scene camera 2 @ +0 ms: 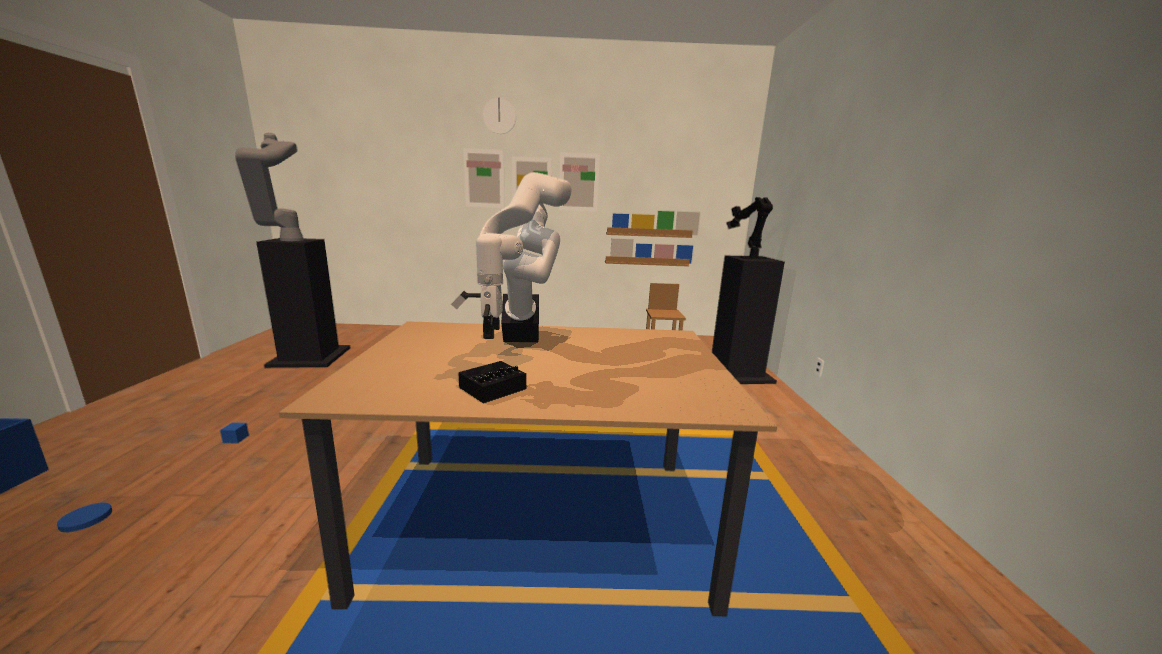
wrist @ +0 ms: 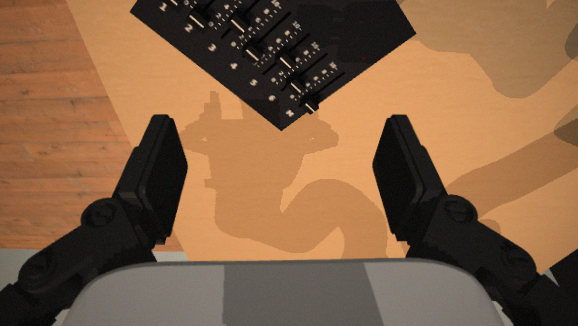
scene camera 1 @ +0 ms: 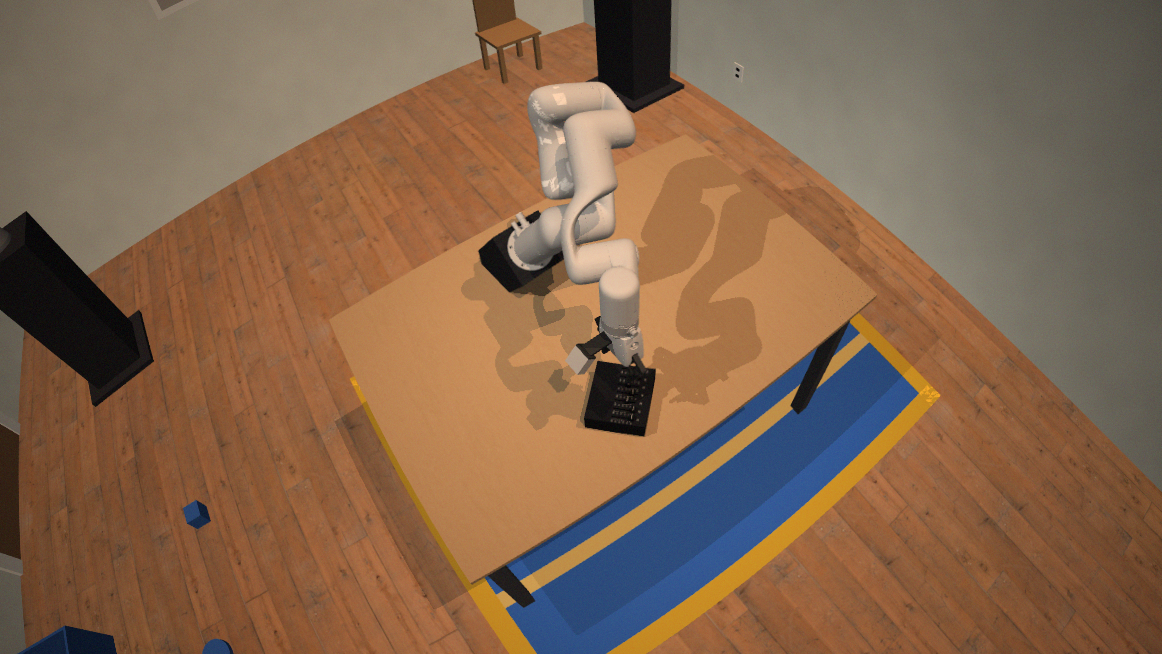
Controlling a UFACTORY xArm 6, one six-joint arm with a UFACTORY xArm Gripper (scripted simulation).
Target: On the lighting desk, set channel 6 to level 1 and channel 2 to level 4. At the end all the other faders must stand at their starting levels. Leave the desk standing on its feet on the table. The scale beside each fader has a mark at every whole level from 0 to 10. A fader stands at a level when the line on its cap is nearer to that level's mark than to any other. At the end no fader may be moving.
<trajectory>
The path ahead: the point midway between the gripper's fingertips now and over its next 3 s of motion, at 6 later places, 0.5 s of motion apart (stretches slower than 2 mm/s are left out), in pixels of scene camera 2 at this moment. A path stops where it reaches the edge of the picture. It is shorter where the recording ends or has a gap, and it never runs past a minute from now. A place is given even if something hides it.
The gripper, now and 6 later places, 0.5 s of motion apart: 491,334; 491,346; 492,367; 491,370; 492,371; 492,374; 492,376
</trajectory>
